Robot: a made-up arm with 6 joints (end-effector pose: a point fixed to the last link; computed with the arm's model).
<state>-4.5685 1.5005 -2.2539 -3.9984 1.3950 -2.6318</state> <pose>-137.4 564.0 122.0 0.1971 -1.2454 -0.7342</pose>
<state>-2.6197 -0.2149 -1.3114 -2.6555 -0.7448 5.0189</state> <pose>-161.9 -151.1 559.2 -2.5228 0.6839 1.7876</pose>
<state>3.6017 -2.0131 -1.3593 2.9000 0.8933 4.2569</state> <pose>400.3 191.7 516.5 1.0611 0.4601 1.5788</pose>
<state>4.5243 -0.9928 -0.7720 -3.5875 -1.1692 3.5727</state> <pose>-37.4 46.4 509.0 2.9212 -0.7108 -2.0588</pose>
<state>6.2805 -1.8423 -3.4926 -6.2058 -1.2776 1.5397</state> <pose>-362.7 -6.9 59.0 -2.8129 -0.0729 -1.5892</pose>
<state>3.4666 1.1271 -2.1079 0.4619 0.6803 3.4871</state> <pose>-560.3 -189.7 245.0 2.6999 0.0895 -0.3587</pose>
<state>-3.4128 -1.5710 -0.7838 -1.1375 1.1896 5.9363</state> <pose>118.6 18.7 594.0 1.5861 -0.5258 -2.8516</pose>
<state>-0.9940 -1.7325 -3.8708 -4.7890 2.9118 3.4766</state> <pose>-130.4 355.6 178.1 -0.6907 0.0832 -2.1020</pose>
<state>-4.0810 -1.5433 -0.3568 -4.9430 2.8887 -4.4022</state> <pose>37.9 -194.3 443.3 2.3091 0.9937 1.0179</pose>
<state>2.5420 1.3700 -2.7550 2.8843 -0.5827 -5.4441</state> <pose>-432.9 327.8 212.4 2.6672 0.7055 -1.4609</pose>
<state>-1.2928 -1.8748 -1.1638 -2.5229 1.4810 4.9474</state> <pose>-152.1 364.7 561.9 1.3947 -0.1718 -2.2065</pose>
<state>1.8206 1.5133 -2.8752 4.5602 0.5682 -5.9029</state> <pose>-165.5 607.8 243.4 1.6669 -0.1397 2.8143</pose>
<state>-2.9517 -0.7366 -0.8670 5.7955 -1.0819 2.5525</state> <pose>-12.3 -53.6 719.4 -0.6495 0.0605 2.5905</pose>
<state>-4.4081 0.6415 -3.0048 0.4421 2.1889 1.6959</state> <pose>-169.4 383.8 632.4 -2.9571 0.3305 0.5004</pose>
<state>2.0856 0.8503 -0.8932 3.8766 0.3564 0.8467</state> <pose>-169.3 254.7 152.2 2.8256 0.2312 -2.6799</pose>
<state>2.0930 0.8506 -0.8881 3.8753 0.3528 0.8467</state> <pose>-170.4 251.6 152.1 2.8340 0.2292 -2.6692</pose>
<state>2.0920 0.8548 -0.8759 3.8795 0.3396 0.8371</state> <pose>-168.4 246.6 150.9 2.8634 0.2242 -2.6586</pose>
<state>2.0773 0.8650 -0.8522 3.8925 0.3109 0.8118</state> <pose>-161.5 238.5 148.4 2.9256 0.2123 -2.6487</pose>
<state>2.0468 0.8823 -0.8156 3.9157 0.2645 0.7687</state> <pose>-150.0 226.5 145.3 3.0234 0.1879 -2.6426</pose>
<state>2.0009 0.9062 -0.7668 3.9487 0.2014 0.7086</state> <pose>-135.3 211.0 143.1 -3.1329 0.1447 -2.6456</pose>
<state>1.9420 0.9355 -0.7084 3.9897 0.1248 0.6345</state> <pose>-120.0 192.8 143.3 -2.9888 0.0789 -2.6655</pose>
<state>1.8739 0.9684 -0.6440 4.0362 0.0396 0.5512</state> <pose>-106.3 174.0 146.8 -2.8405 -0.0076 -2.7096</pose>
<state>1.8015 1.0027 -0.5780 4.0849 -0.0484 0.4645</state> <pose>-95.9 156.8 153.4 -2.6986 -0.1062 -2.7803</pose>
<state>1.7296 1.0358 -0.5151 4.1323 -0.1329 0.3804</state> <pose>-88.8 143.2 161.9 -2.5704 -0.2046 -2.8733</pose>
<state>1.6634 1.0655 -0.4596 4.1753 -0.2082 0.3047</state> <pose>-84.3 134.0 170.8 -2.4603 -0.2913 -2.9776</pose>
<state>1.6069 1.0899 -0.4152 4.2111 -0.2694 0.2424</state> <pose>-81.4 128.8 178.5 -2.3726 -0.3588 -3.0784</pose>
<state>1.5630 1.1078 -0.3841 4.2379 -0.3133 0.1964</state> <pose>-79.3 126.6 184.0 -2.3106 -0.4048 3.1221</pose>
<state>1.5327 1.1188 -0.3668 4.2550 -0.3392 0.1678</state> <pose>-77.6 126.3 186.9 -2.2751 -0.4309 3.0664</pose>
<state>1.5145 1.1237 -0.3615 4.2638 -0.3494 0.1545</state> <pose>-76.2 127.1 187.6 -2.2629 -0.4411 3.0381</pose>
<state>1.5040 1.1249 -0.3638 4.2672 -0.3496 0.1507</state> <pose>-75.0 128.5 186.9 -2.2653 -0.4419 3.0283</pose>
